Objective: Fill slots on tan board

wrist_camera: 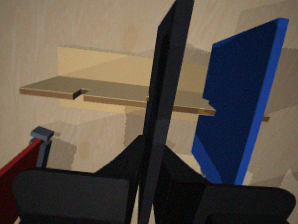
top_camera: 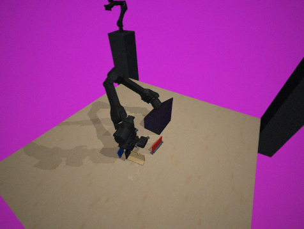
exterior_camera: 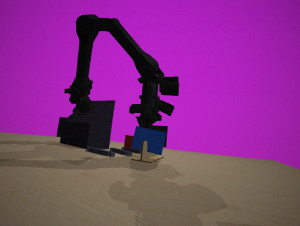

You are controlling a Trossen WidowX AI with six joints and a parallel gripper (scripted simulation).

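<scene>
My gripper tip is 30 mm short of the black board. Round my gripper tip: blue board (30 mm ahead, 50 mm to the right, 10 mm below); red board (100 mm behind, 120 mm to the left, 40 mm below); tan board (20 mm ahead, 40 mm below).
</scene>
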